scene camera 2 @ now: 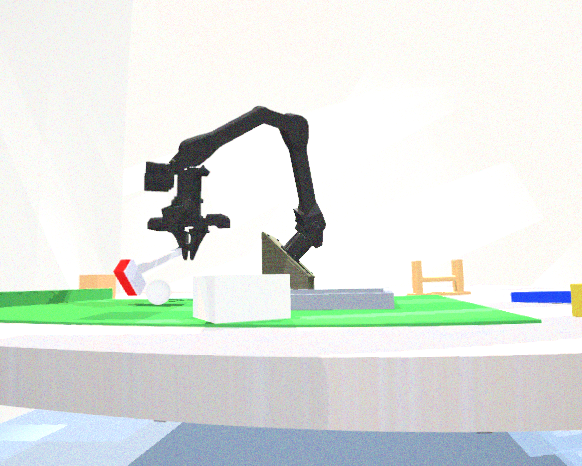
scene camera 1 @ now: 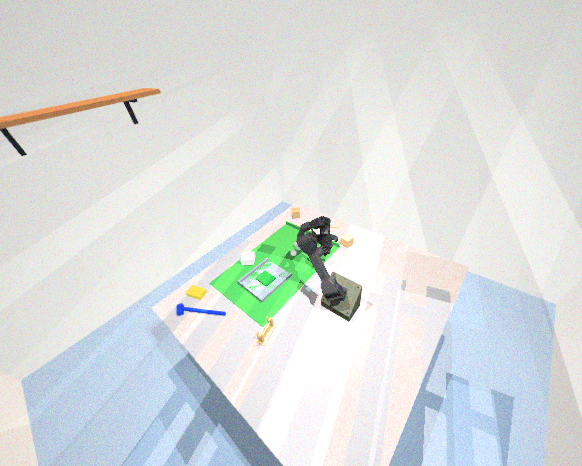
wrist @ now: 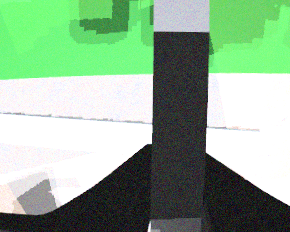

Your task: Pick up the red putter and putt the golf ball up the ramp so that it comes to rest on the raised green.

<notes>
My gripper carries a red putter. I also see a white block and a grey frame.
My gripper is seen too in the wrist view.
</notes>
